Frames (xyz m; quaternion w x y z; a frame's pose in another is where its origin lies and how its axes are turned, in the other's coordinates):
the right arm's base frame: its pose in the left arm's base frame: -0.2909 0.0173 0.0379 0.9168 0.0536 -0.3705 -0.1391
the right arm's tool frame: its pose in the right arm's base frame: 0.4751 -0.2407 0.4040 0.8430 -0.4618 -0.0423 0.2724
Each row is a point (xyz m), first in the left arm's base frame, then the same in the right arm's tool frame.
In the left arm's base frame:
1: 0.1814 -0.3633 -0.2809
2: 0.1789 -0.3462 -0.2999
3: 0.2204 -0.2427 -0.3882
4: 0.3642 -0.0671 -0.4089
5: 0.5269 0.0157 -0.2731
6: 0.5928 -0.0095 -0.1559
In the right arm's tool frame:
1: -0.0813 0.8411 -0.5326
2: -0.0896 0.8638 -0.5240
3: -0.0796 1.0012 -0.4888
4: 0.0661 1.1613 -0.4174
5: 0.2899 1.1587 -0.3762
6: 0.4005 1.0788 -0.3861

